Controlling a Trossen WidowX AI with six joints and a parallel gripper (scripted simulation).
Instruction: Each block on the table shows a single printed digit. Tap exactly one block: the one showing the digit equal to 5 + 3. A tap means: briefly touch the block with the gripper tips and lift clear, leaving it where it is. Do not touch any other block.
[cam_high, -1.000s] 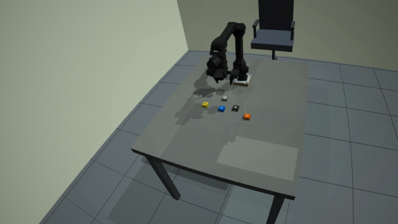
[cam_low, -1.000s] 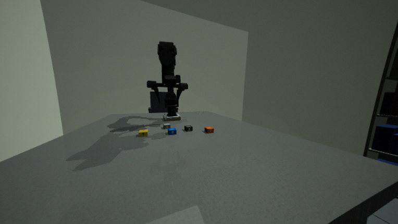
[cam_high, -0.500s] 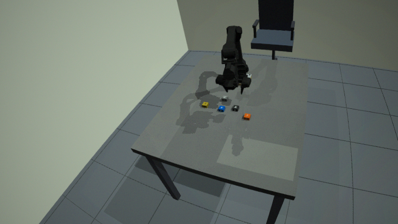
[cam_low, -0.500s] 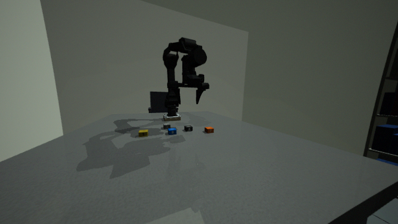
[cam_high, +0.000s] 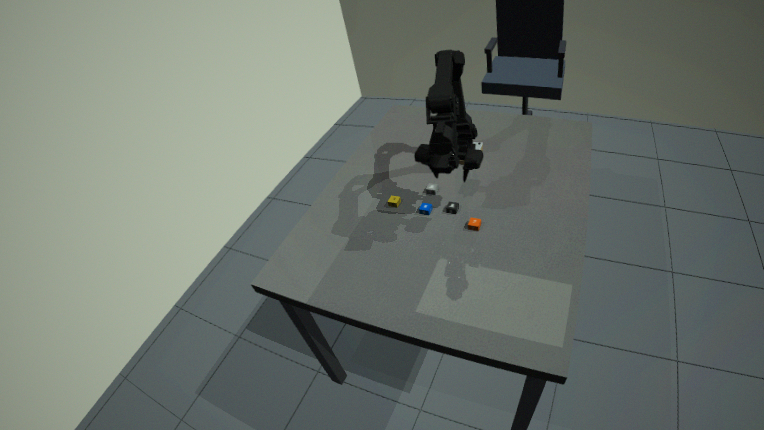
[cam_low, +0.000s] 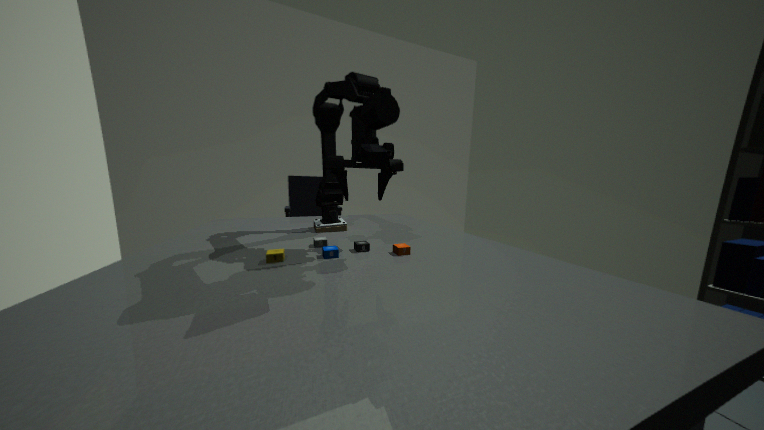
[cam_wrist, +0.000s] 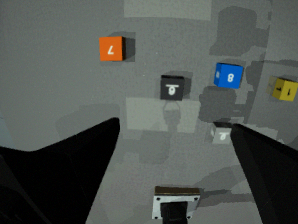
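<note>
Right now the blue block is 12 cm below my gripper tip, 9 cm to the right of it and 1 cm ahead of it. Also, from my gripper tip: yellow block (20 cm to the right, 12 cm below, 1 cm behind); orange block (12 cm below, 8 cm to the left, 6 cm ahead); black block (12 cm below).
</note>
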